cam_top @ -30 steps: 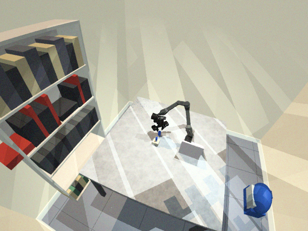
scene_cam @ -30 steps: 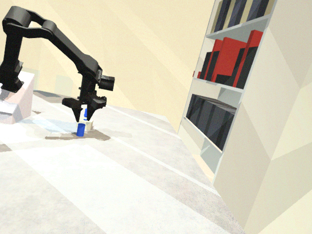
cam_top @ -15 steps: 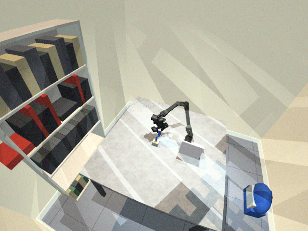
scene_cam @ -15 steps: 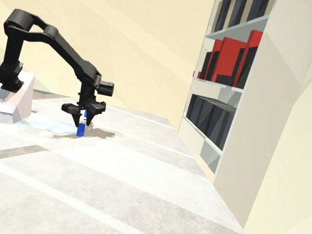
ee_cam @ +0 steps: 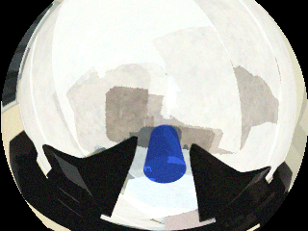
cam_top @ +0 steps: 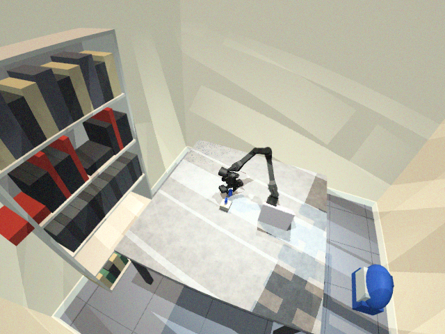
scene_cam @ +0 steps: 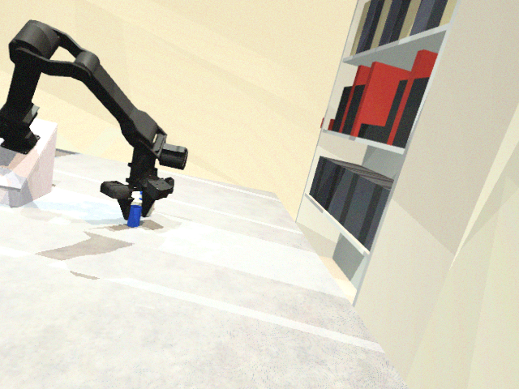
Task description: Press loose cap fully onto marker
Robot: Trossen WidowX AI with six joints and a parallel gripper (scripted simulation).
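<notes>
The blue cap is 10 mm above my gripper tip. From my gripper tip the other things lie so: tan holder block: 120 mm to the left, 20 mm behind.
</notes>
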